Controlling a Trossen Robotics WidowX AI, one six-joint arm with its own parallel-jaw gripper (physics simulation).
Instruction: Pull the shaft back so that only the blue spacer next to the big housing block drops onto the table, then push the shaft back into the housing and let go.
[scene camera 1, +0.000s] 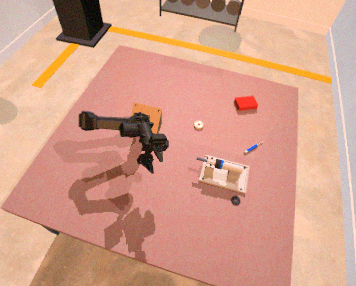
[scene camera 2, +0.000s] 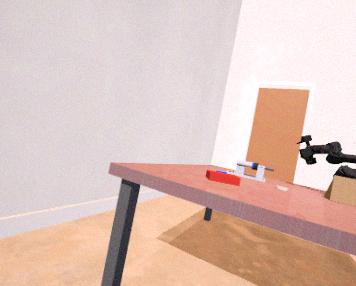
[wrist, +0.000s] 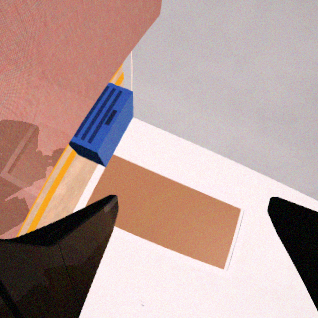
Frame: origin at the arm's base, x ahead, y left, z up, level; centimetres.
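Where they show: gripper, fingertip midpoint: (scene camera 1: 157, 167) (scene camera 2: 298, 150) (wrist: 193, 203); arm's base, link origin: (scene camera 1: 143, 120) (scene camera 2: 350, 191).
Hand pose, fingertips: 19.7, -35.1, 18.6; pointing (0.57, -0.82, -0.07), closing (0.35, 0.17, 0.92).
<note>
Things, the pixels of their centre, and the offset from my fingertips, as dx, dy, dz. "spot": a spot on its surface instead.
- grey shaft, surface spot: (scene camera 1: 201, 159) (scene camera 2: 269, 168) spot: +15.8, +18.6, -15.7
- blue spacer, body centre: (scene camera 1: 221, 164) (scene camera 2: 253, 165) +25.6, +19.0, -16.4
- red block, body centre: (scene camera 2: 222, 177) (scene camera 1: 246, 103) +33.4, +70.0, -22.8
- blue-handled tool, body centre: (scene camera 1: 254, 146) +41.7, +39.9, -23.6
- cream ring, body centre: (scene camera 2: 282, 188) (scene camera 1: 198, 125) +9.4, +45.2, -23.7
- black ring, body centre: (scene camera 1: 235, 200) +36.2, +6.7, -24.1
The fixture's pale base (scene camera 1: 218, 188) stands on the table. Its big pale housing block (scene camera 1: 233, 168) (scene camera 2: 242, 163) is at one end. The grey shaft (scene camera 1: 201, 159) (scene camera 2: 267, 169) sticks out through the upright at the other end. A blue spacer (scene camera 1: 222, 164) (scene camera 2: 253, 165) is on the shaft against the housing, with a dark spacer (scene camera 1: 218, 163) (scene camera 2: 257, 166) beside it. My gripper (scene camera 1: 156, 166) (wrist: 193, 203) is open and empty, raised above the table and well to the left of the fixture in the scene camera 1 view. The fixture does not show in the wrist view.
A red block (scene camera 1: 246, 103) (scene camera 2: 222, 178), a blue-handled tool (scene camera 1: 251, 148), a cream ring (scene camera 1: 199, 125) (scene camera 2: 282, 188) and a black ring (scene camera 1: 235, 200) lie around the fixture. The arm stands by a wooden base (scene camera 1: 154, 112). A blue cabinet (wrist: 102, 125) shows in the wrist view.
</note>
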